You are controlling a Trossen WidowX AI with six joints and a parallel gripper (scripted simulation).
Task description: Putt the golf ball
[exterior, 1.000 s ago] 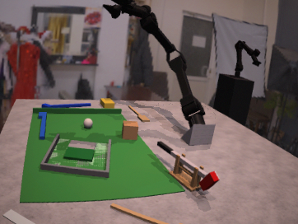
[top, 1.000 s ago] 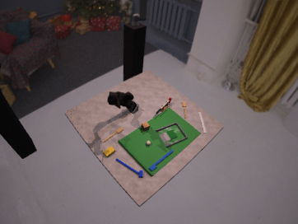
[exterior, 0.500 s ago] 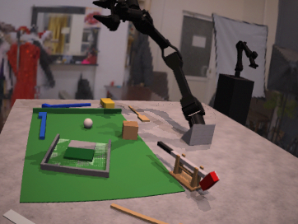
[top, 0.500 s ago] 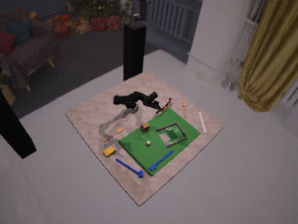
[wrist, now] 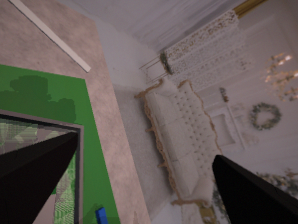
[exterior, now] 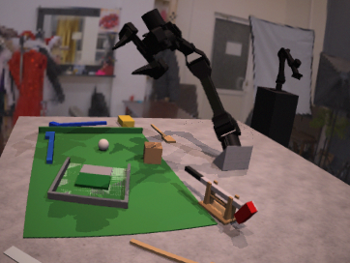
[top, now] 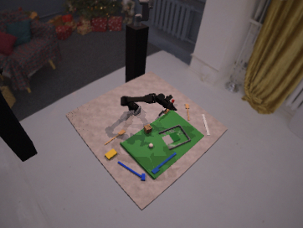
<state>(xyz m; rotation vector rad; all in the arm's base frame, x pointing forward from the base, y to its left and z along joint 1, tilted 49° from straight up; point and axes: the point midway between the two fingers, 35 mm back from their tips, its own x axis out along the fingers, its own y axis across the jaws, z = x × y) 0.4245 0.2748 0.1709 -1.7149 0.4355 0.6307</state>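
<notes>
The brown cube lies 170 mm behind my gripper tip, 140 mm to the right of it and 330 mm below it. Round my gripper tip: red putter 250 mm behind, 200 mm to the left, 300 mm below; white golf ball 250 mm to the right, 340 mm below; small wooden fence 250 mm behind, 220 mm to the left, 330 mm below.
</notes>
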